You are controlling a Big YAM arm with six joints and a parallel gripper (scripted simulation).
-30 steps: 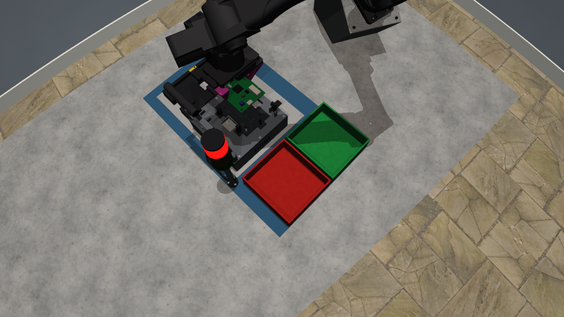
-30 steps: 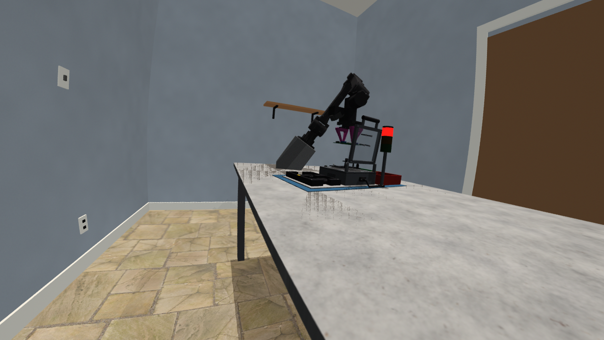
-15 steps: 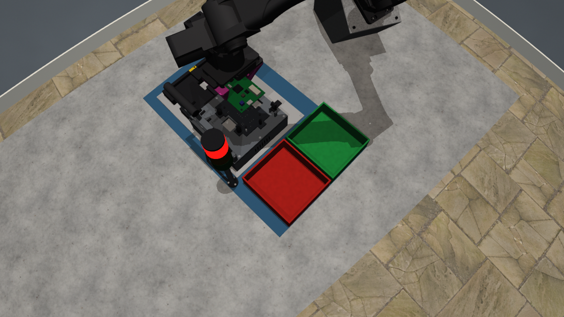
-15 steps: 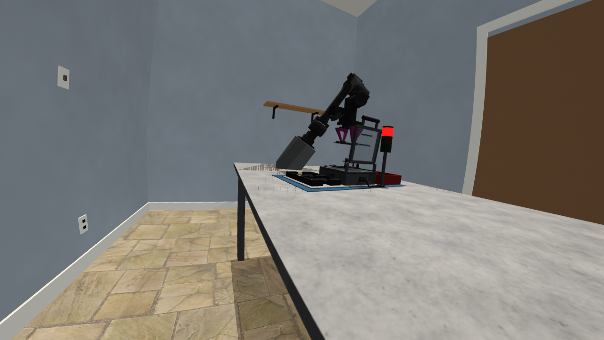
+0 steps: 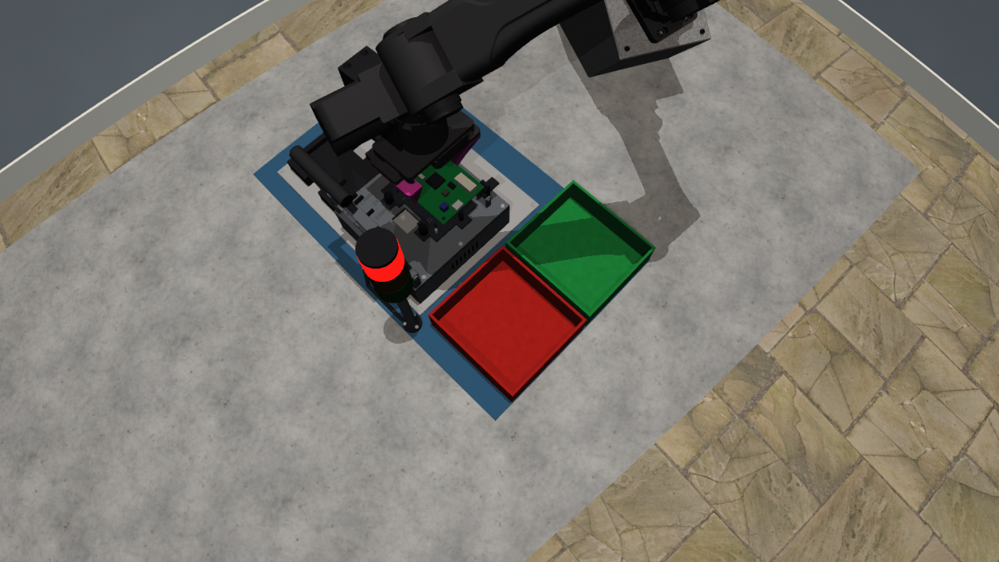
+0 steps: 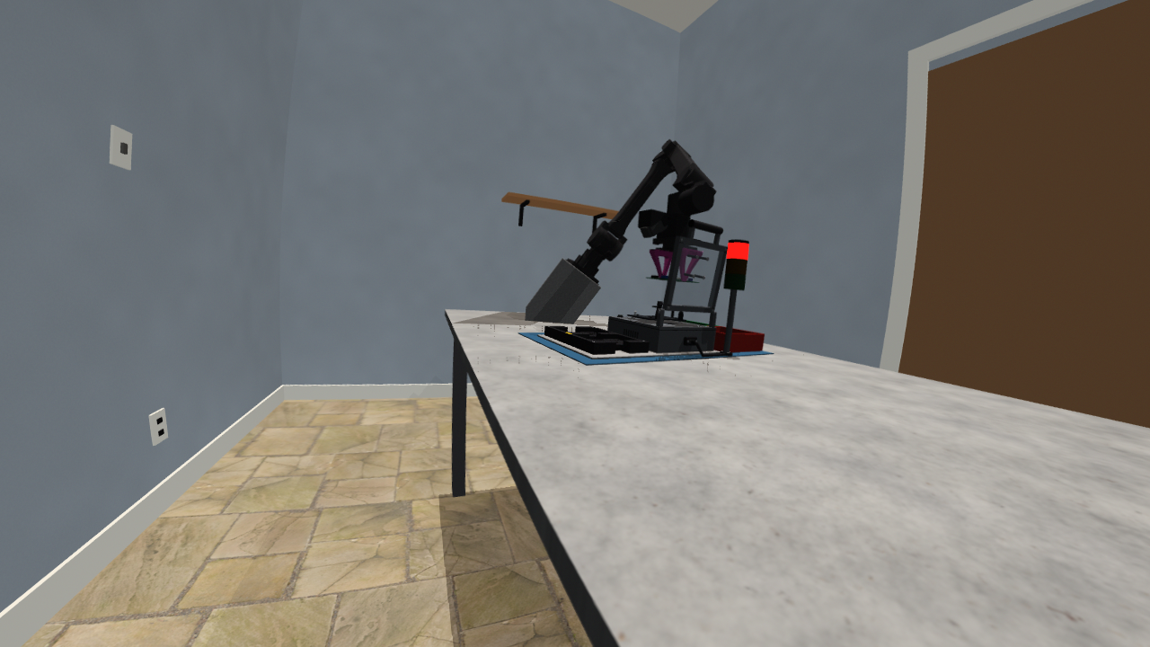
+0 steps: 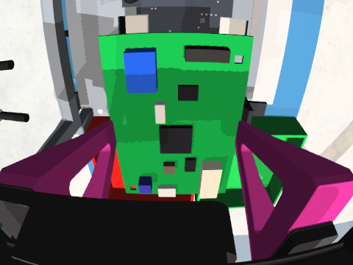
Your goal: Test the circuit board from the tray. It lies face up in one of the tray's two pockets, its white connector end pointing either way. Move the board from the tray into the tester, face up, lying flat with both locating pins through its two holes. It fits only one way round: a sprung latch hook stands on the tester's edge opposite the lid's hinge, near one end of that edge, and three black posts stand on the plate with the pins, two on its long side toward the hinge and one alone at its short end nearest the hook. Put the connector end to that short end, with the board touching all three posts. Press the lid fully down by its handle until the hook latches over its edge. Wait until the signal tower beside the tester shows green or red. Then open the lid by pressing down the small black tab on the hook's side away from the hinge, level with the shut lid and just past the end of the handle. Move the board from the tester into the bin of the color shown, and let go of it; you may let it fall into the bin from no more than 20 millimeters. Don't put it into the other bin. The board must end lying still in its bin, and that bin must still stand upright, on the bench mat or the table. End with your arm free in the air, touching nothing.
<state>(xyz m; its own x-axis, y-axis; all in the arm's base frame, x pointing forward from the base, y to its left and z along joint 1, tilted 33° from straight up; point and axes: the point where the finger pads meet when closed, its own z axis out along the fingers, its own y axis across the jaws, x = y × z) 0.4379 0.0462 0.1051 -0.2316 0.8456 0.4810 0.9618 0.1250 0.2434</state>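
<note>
The red bin lies 170 mm to the left of my hand and 150 mm below it. The rest, counted from my hand: tester plate (100 mm below, 30 mm to the right); then green circuit board (right at my hand); then latch hook (80 mm below, 70 mm behind, 10 mm to the left).
</note>
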